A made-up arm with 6 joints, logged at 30 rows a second.
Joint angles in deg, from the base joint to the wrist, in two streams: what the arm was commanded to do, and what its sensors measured. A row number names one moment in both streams.
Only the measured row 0 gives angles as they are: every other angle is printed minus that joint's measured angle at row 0.
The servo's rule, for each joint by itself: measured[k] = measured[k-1] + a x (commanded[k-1-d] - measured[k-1]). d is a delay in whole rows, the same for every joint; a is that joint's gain. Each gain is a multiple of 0.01, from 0.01 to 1. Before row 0 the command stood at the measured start. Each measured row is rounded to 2 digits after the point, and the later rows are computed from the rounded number. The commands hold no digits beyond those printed.
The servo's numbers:
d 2
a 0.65 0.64 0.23 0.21 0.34 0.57
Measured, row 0:
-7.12 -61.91 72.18 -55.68 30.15 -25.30
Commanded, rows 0 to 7:
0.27 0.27 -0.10 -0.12 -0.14 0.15
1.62 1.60 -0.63 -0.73 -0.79 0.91
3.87 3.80 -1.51 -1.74 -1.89 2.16
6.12 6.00 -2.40 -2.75 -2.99 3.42
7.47 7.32 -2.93 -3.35 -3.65 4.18
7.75 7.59 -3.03 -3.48 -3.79 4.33
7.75 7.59 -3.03 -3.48 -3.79 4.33
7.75 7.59 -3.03 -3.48 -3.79 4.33
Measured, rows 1 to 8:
0.00 0.00 0.00 0.00 0.00 0.00
0.00 0.00 0.00 0.00 0.00 0.00
0.18 0.17 -0.02 -0.03 -0.05 0.09
1.12 1.09 -0.16 -0.18 -0.30 0.56
2.91 2.82 -0.47 -0.51 -0.84 1.47
5.00 4.86 -0.91 -0.98 -1.57 2.58
6.61 6.43 -1.37 -1.48 -2.28 3.49
7.35 7.17 -1.75 -1.90 -2.79 3.97

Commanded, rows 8 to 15:
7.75 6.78 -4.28 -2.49 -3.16 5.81
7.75 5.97 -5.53 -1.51 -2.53 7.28
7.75 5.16 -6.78 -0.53 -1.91 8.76
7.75 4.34 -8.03 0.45 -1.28 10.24
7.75 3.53 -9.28 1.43 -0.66 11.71
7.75 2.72 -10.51 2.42 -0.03 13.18
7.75 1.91 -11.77 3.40 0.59 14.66
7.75 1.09 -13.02 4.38 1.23 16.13
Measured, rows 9 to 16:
7.61 7.44 -2.04 -2.23 -3.13 4.18
7.70 7.54 -2.27 -2.49 -3.35 4.27
7.73 7.05 -2.73 -2.49 -3.29 5.15
7.74 6.36 -3.37 -2.28 -3.03 6.36
7.75 5.59 -4.15 -1.91 -2.65 7.73
7.75 4.79 -5.04 -1.41 -2.18 9.16
7.75 3.98 -6.02 -0.81 -1.66 10.61
7.75 3.17 -7.05 -0.13 -1.11 12.07

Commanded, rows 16 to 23:
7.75 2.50 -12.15 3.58 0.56 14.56
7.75 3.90 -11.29 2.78 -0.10 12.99
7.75 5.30 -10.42 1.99 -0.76 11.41
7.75 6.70 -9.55 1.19 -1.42 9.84
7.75 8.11 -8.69 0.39 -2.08 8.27
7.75 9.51 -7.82 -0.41 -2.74 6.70
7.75 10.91 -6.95 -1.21 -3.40 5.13
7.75 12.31 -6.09 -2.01 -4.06 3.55
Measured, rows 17 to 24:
7.75 2.36 -8.14 0.61 -0.53 13.55
7.75 1.55 -9.26 1.40 0.07 15.02
7.75 2.16 -9.92 1.86 0.24 14.76
7.75 3.27 -10.24 2.05 0.12 13.75
7.75 4.57 -10.28 2.04 -0.18 12.42
7.75 5.93 -10.11 1.86 -0.60 10.95
7.75 7.33 -9.78 1.55 -1.10 9.42
7.75 8.73 -9.33 1.14 -1.66 7.87

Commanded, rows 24 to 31:
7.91 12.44 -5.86 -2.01 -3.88 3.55
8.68 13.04 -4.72 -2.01 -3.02 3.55
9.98 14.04 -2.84 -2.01 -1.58 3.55
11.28 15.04 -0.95 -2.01 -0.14 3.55
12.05 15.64 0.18 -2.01 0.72 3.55
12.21 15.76 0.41 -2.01 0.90 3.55
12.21 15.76 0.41 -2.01 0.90 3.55
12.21 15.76 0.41 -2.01 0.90 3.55
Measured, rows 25 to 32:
7.75 10.13 -8.78 0.65 -2.25 6.31
7.75 11.53 -8.16 0.09 -2.87 4.74
7.85 12.11 -7.63 -0.35 -3.21 4.06
8.39 12.71 -6.96 -0.70 -3.15 3.77
9.42 13.56 -6.01 -0.98 -2.62 3.64
10.63 14.51 -4.85 -1.20 -1.78 3.59
11.55 15.23 -3.69 -1.37 -0.93 3.57
11.98 15.57 -2.75 -1.50 -0.31 3.56

